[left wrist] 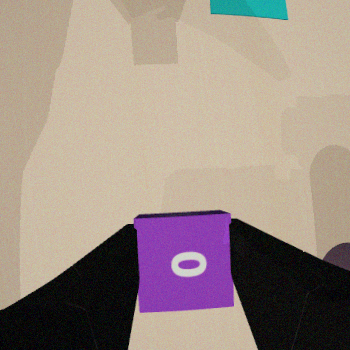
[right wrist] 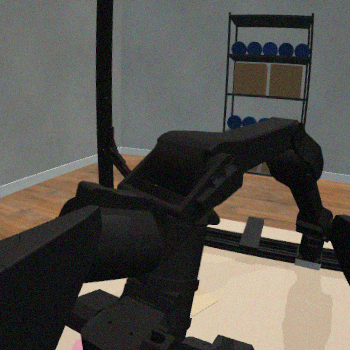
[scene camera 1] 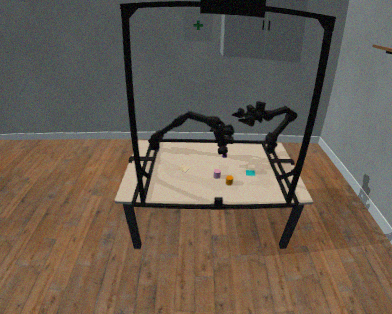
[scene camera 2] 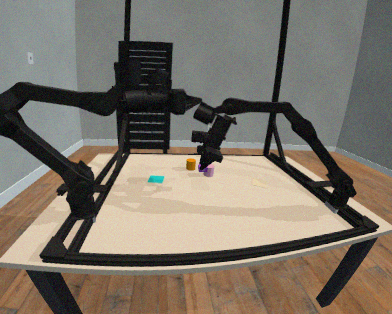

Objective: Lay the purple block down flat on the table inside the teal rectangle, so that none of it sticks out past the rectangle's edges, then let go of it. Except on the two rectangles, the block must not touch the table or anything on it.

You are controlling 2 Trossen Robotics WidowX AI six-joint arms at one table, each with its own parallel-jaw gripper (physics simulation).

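Places are measured from the left arm's base along level axes (x up, y right, z ahead), in metres.
Pixels of known places: left gripper, between the fingertips: [left wrist: 181,232] [scene camera 1: 225,155] [scene camera 2: 200,167]; right gripper, between the fingertips: [right wrist: 219,222] [scene camera 1: 235,117] [scene camera 2: 194,99]; left arm's base, origin of its link: [right wrist: 308,254] [scene camera 1: 154,148] [scene camera 2: 336,204]; right arm's base, origin of its link: [scene camera 1: 270,151] [scene camera 2: 83,212].
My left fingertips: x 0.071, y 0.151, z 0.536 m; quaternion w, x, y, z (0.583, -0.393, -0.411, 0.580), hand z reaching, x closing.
Note:
Ahead of a thing's pixels: the offset from my left fingertips to its top centre. "pt": to the spot under its first point. Level surfaces: height alone.
My left gripper [scene camera 1: 223,152] [scene camera 2: 204,165] is shut on the purple block @[dx +0.009, dy +0.000, dz -0.009 m] [scene camera 1: 224,154] [scene camera 2: 200,169] [left wrist: 184,264], which bears a white "0". It holds the block a little above the table @[dx -0.090 m] [scene camera 1: 179,190] [scene camera 2: 195,224], toward the back middle. The teal rectangle @[pt dx -0.089, dy +0.059, dz +0.178 m] [scene camera 1: 250,172] [scene camera 2: 156,179] [left wrist: 250,7] lies flat on the table, apart from the block; it shows at the top edge of the left wrist view. My right gripper [scene camera 1: 236,114] [scene camera 2: 196,100] is open and empty, high above the table.
A pink cylinder @[dx -0.044, dy +0.128, dz -0.053 m] [scene camera 1: 216,173] [scene camera 2: 209,171] and an orange cylinder @[dx -0.045, dy +0.190, dz +0.028 m] [scene camera 1: 229,180] [scene camera 2: 191,164] stand near the held block. A pale yellow rectangle @[pt dx -0.089, dy +0.064, dz -0.275 m] [scene camera 1: 184,168] [scene camera 2: 259,183] lies on the far side from the teal one. A black frame [scene camera 1: 129,93] rings the table.

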